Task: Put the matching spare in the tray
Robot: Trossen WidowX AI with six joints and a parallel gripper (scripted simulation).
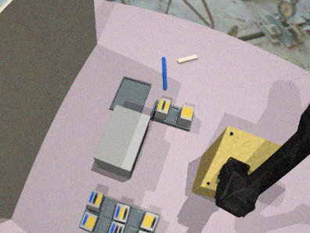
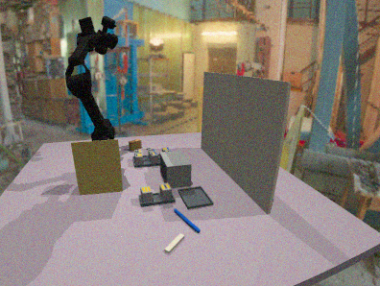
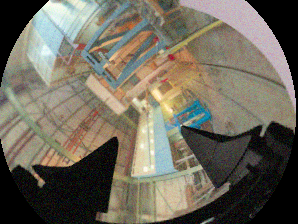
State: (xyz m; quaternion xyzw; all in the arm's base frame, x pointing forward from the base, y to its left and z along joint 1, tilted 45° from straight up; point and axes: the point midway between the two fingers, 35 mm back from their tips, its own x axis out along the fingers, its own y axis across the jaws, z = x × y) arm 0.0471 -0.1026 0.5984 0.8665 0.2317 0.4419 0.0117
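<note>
Now: gripper tip 610 mm above the grey spare, 140 mm to the left of it and 110 mm short of it. From my gripper tip the other things lie so: mounted unit 600 mm below, 360 mm to the right, 270 mm ahead; then grey wall panel 520 mm ahead, 430 mm below, 350 mm to the right; then rack 640 mm below, 530 mm to the right, 180 mm ahead.
</note>
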